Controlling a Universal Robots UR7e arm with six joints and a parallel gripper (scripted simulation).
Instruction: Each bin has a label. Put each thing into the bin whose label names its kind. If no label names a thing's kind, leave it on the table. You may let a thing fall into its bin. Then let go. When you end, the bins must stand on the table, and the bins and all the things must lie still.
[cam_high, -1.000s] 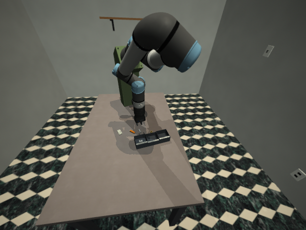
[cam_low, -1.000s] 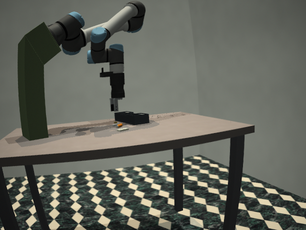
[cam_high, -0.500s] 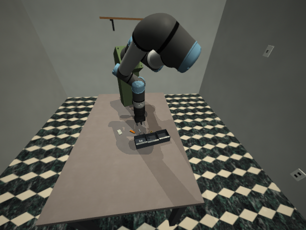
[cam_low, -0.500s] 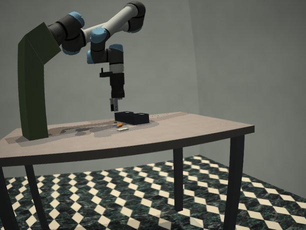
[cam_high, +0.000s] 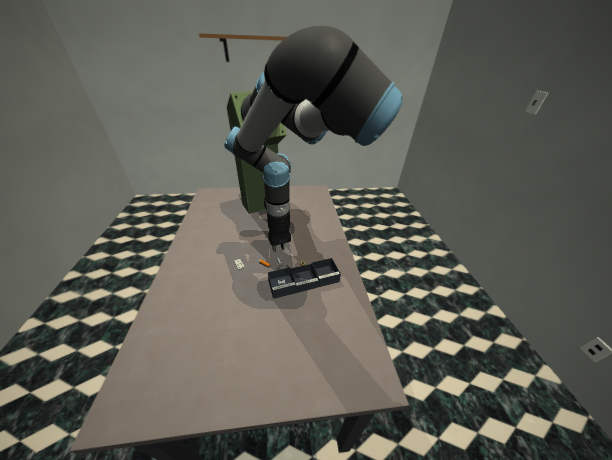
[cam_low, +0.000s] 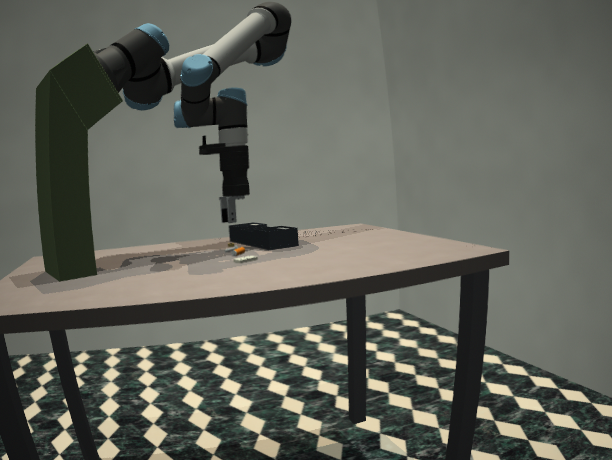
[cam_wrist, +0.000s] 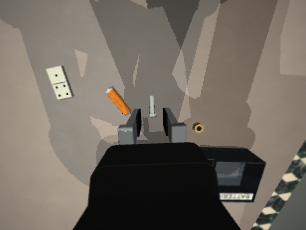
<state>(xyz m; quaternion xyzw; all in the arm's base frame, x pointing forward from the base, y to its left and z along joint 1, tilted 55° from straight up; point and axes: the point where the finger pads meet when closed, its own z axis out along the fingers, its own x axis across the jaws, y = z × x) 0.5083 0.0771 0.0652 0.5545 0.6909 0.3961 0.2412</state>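
The grey bolt is 1 cm ahead of my hand and 9 cm below it. Round my hand: orange battery: 1 cm ahead, 6 cm to the right, 8 cm below; then brass nut: 9 cm to the left, 9 cm below; then dark three-compartment bin row: 9 cm ahead, 10 cm to the left, 7 cm below.
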